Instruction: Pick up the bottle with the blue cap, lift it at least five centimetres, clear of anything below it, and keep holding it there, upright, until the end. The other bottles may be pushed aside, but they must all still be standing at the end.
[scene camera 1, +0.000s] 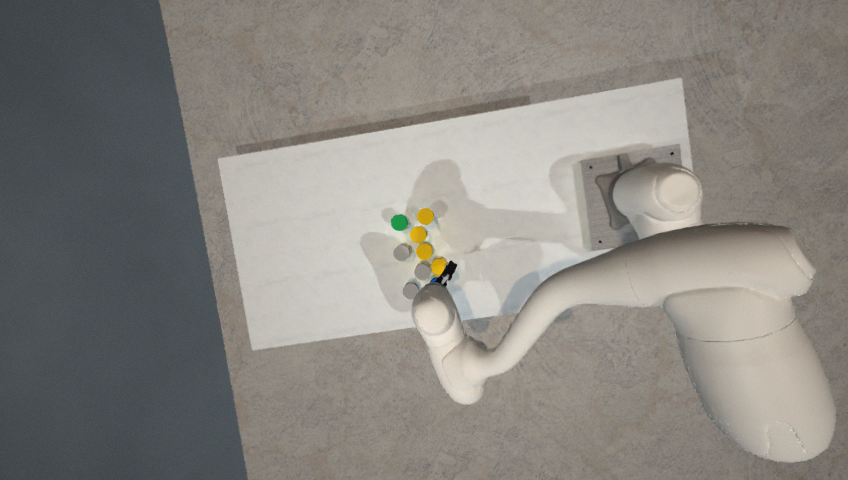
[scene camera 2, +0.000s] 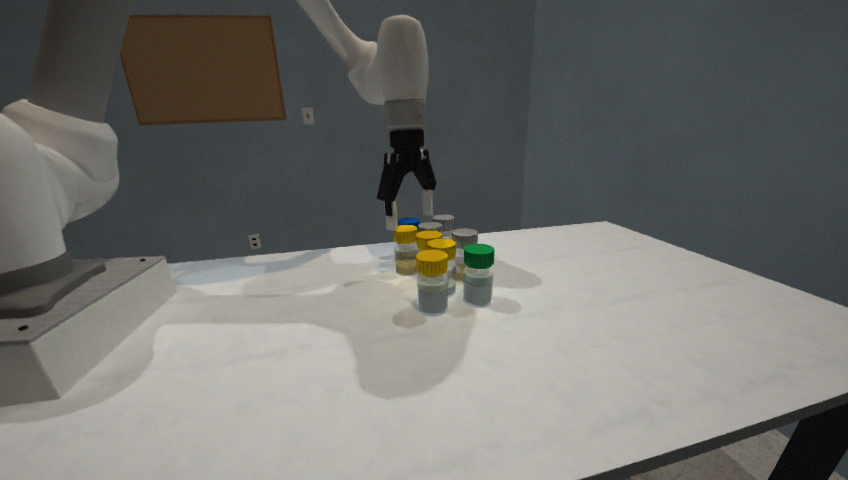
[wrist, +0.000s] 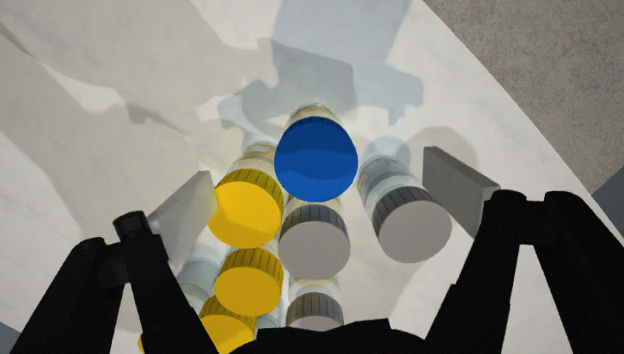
Note:
The pictures show: the gripper and a blue-capped bottle.
The gripper is seen too in the wrist view.

